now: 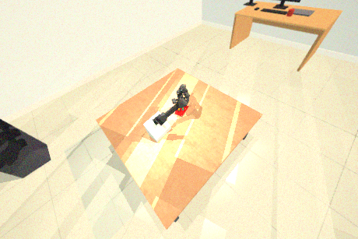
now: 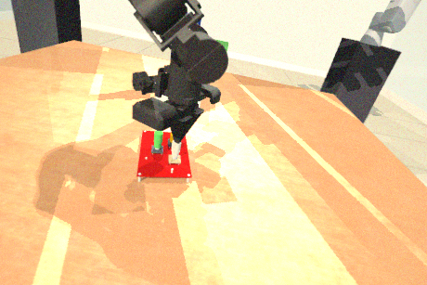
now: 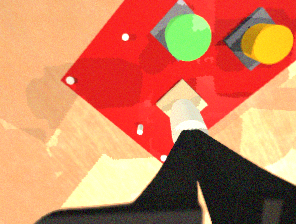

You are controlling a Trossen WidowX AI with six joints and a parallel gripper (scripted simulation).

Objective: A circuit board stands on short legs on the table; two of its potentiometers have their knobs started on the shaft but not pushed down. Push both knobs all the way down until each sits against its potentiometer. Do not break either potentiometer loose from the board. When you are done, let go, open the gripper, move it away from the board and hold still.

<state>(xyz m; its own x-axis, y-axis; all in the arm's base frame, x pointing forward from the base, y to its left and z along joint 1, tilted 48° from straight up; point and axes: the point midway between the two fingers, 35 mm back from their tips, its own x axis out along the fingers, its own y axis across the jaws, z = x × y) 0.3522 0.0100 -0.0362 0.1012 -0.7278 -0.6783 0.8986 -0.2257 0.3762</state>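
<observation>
Now: gripper tip 20 mm above the cream knob. The rest, counted from my gripper tip: green knob 20 mm behind, 40 mm to the right, 20 mm below.
</observation>
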